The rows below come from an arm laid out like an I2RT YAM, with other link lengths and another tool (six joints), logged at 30 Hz.
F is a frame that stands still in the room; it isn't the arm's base.
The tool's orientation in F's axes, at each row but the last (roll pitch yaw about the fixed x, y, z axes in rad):
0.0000, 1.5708, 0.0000
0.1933, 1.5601, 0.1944
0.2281, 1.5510, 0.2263
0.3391, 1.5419, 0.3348
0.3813, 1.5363, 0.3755
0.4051, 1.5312, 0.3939
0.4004, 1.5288, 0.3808
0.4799, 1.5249, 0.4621
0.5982, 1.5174, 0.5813
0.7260, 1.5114, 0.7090
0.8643, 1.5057, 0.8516
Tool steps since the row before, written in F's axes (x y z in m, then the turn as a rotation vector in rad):
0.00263, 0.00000, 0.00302, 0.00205, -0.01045, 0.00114
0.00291, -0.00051, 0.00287, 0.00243, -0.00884, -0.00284
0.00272, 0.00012, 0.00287, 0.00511, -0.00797, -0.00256
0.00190, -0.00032, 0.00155, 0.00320, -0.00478, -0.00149
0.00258, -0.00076, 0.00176, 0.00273, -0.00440, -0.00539
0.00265, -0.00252, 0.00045, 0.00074, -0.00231, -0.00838
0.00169, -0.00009, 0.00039, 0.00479, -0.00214, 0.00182
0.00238, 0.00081, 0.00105, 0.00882, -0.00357, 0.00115
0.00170, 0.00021, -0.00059, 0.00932, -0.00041, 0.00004
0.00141, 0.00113, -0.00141, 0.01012, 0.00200, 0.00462
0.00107, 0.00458, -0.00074, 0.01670, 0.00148, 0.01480
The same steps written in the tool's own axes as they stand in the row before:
-0.00302, 0.00000, 0.00263, -0.00114, -0.01045, 0.00205
-0.00284, -0.00051, 0.00294, 0.00285, -0.00885, 0.00239
-0.00282, 0.00014, 0.00277, 0.00262, -0.00797, 0.00507
-0.00150, -0.00030, 0.00194, 0.00153, -0.00478, 0.00318
-0.00169, -0.00072, 0.00264, 0.00542, -0.00445, 0.00258
-0.00039, -0.00248, 0.00269, 0.00837, -0.00243, 0.00046
-0.00033, -0.00005, 0.00171, -0.00167, -0.00202, 0.00490
-0.00093, 0.00087, 0.00241, -0.00086, -0.00339, 0.00892
0.00067, 0.00022, 0.00167, 0.00036, -0.00026, 0.00932
0.00151, 0.00110, 0.00133, -0.00408, 0.00234, 0.01028
0.00101, 0.00455, 0.00097, -0.01398, 0.00240, 0.01729

